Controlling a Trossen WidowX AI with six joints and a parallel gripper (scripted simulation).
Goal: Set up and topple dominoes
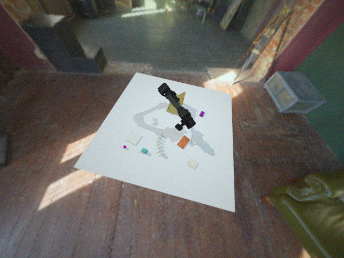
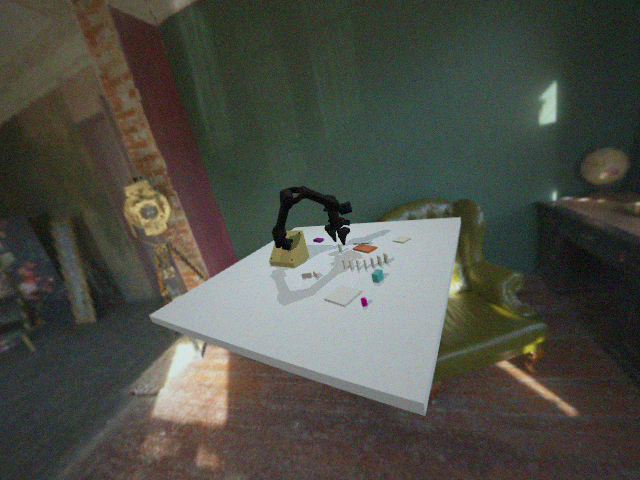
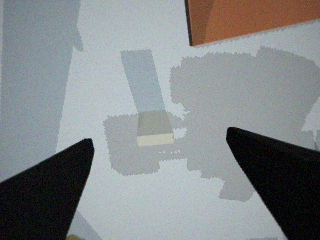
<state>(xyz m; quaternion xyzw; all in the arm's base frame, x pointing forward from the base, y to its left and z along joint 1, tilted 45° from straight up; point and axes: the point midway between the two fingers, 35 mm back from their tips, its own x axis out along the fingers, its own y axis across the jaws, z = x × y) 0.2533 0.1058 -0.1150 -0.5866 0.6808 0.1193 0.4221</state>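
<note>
Right now my gripper tip is 120 mm short of the orange tile, 50 mm to the right of it and 50 mm above it. Also, from my gripper tip: teal block 340 mm ahead, 250 mm to the right, 40 mm below; purple block 280 mm behind, 150 mm to the left, 50 mm below; white tile 400 mm to the right, 250 mm ahead, 50 mm below.
</note>
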